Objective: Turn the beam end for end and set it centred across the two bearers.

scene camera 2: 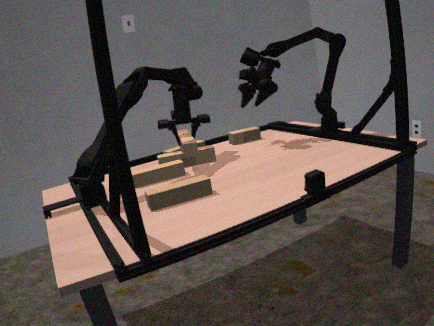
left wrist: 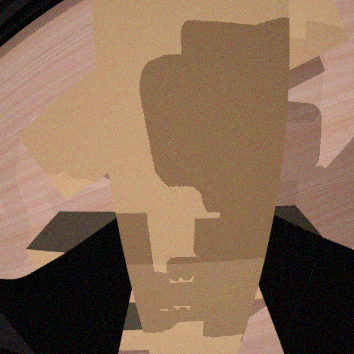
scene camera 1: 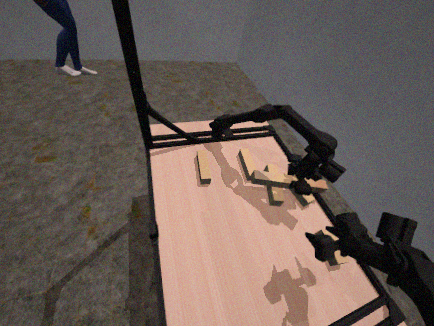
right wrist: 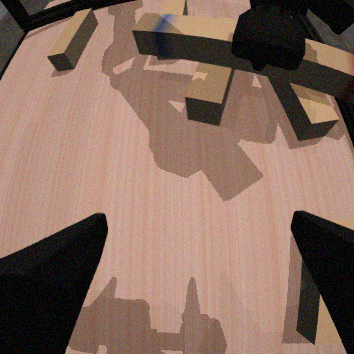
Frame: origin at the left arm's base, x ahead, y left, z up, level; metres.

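Seen in the pictures: left gripper, fingertip midpoint: (left wrist: 189, 214) (scene camera 1: 288, 183); right gripper, fingertip midpoint: (scene camera 2: 248, 106) (scene camera 1: 315, 230) (right wrist: 201, 222); left arm's base, origin of the base link: (scene camera 2: 94, 203) (scene camera 1: 216, 134); right arm's base, origin of the base link: (scene camera 2: 330, 131).
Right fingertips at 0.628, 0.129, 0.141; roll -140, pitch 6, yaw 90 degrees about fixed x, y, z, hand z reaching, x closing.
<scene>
Offsets run from my right fingertips to a thing's top centre, as dx, dy, dz. Level surfaces: height alone.
The long wooden beam {-0.230, +0.088, -0.060} (scene camera 1: 270, 180) (scene camera 2: 189, 145) (left wrist: 215, 125) (right wrist: 190, 42) is level, with a blue band towards one end; a bit of red shows at its other end in the right wrist view. My left gripper (scene camera 1: 300, 187) (scene camera 2: 186, 139) is shut on it between its ends. Below it, two wooden blocks, apparently the bearers, lie crosswise: one {-0.258, +0.040, -0.110} (scene camera 1: 274, 196) (right wrist: 210, 85), the other {-0.214, +0.150, -0.116} (scene camera 1: 306, 199) (right wrist: 317, 107). Whether the beam touches them is unclear. My right gripper (scene camera 1: 318, 232) (scene camera 2: 250, 105) (right wrist: 201, 222) is open and empty, above the table, apart from the beam.
A loose block {-0.420, -0.256, -0.116} (scene camera 1: 201, 162) (scene camera 2: 179, 192) (right wrist: 75, 37) lies apart; another {-0.396, -0.034, -0.116} (scene camera 1: 245, 162) (scene camera 2: 160, 172) lies close to the beam's blue-banded end. A third {+0.053, +0.138, -0.113} (scene camera 1: 341, 257) (scene camera 2: 245, 135) (right wrist: 327, 325) lies below my right gripper. Black rails edge the table {dz -0.160} (scene camera 1: 200, 265).
</scene>
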